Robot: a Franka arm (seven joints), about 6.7 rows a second.
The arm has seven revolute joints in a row. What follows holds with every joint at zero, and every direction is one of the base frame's. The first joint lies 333 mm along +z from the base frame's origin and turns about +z. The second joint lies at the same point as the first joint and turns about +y. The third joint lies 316 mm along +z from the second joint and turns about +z. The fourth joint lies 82.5 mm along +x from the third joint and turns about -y. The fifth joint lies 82.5 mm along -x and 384 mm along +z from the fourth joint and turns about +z. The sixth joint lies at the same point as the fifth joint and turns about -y. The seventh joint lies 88 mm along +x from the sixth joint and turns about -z. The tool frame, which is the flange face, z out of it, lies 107 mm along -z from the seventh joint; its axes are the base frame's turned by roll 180, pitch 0 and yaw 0 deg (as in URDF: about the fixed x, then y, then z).
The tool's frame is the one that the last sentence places.
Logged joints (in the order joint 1, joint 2, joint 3, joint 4, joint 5, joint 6, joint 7), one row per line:
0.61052, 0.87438, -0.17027, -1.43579, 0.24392, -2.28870, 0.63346
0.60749, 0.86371, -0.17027, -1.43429, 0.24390, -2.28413, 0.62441
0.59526, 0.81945, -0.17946, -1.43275, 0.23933, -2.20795, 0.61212
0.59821, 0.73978, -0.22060, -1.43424, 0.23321, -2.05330, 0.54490
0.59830, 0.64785, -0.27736, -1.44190, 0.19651, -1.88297, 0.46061
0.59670, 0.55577, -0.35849, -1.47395, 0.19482, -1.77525, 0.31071
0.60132, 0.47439, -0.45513, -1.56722, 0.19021, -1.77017, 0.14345
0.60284, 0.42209, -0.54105, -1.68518, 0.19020, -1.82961, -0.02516
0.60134, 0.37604, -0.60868, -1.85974, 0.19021, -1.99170, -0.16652
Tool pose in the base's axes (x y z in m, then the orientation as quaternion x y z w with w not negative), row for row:
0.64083, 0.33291, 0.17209, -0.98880, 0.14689, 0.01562, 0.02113
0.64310, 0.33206, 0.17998, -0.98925, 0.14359, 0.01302, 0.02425
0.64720, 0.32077, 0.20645, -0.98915, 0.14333, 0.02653, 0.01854
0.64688, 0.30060, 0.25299, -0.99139, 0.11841, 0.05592, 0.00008
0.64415, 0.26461, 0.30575, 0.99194, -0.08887, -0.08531, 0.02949
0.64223, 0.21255, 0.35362, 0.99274, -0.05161, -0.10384, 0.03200
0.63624, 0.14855, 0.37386, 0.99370, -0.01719, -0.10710, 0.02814
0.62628, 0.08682, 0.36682, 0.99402, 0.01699, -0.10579, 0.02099
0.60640, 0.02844, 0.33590, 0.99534, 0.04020, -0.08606, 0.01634
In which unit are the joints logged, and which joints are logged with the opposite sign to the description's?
The joints are logged in radians. Opposite sign: joint 6.
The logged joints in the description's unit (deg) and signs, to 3 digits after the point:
34.980, 50.098, -9.756, -82.265, 13.976, 131.133, 36.295
34.807, 49.487, -9.756, -82.179, 13.974, 130.871, 35.776
34.106, 46.951, -10.282, -82.091, 13.713, 126.506, 35.072
34.275, 42.386, -12.639, -82.176, 13.362, 117.645, 31.220
34.280, 37.119, -15.892, -82.615, 11.259, 107.886, 26.391
34.188, 31.843, -20.540, -84.451, 11.162, 101.714, 17.802
34.453, 27.181, -26.077, -89.795, 10.898, 101.423, 8.219
34.540, 24.184, -31.000, -96.554, 10.898, 104.829, -1.442
34.454, 21.546, -34.875, -106.555, 10.898, 114.116, -9.541

